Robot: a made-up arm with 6 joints. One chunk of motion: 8 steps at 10 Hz.
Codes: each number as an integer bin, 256 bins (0 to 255) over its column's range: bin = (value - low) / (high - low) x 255, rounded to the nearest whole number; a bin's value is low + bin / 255 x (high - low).
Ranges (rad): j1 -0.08..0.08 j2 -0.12..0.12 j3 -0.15..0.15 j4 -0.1..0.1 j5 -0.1..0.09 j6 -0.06..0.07
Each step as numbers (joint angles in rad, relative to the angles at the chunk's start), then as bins.
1 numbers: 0.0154 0.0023 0.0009 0.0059 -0.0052 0.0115
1 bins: 152 130 128 135 127 140
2 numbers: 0.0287 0.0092 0.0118 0.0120 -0.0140 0.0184
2 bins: 173 137 138 143 115 154
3 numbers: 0.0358 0.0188 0.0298 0.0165 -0.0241 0.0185
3 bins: 185 147 153 149 102 154
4 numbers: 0.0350 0.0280 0.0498 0.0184 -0.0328 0.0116
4 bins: 183 157 170 151 90 140
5 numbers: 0.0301 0.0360 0.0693 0.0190 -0.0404 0.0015
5 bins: 175 166 186 152 80 121
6 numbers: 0.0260 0.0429 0.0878 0.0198 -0.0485 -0.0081
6 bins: 169 173 202 153 69 102
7 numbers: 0.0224 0.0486 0.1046 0.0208 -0.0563 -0.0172
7 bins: 163 179 216 154 59 84
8 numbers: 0.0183 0.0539 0.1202 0.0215 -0.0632 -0.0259
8 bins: 157 185 230 155 49 67
